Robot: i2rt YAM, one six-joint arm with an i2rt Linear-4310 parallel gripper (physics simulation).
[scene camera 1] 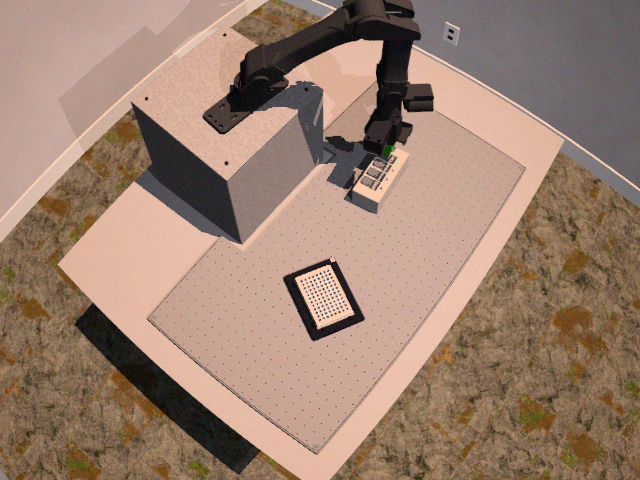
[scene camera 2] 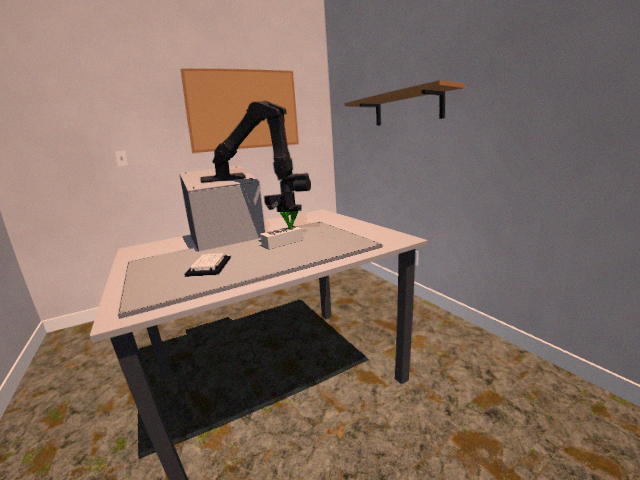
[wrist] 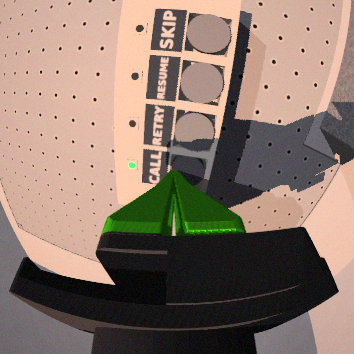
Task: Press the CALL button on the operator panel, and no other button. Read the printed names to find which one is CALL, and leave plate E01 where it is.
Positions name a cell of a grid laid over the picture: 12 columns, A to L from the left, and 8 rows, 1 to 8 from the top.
Labels:
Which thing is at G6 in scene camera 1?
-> A black holder.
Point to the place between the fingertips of my gripper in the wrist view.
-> At F5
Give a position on a plate E01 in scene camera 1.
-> G5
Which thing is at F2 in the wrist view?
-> An operator panel.

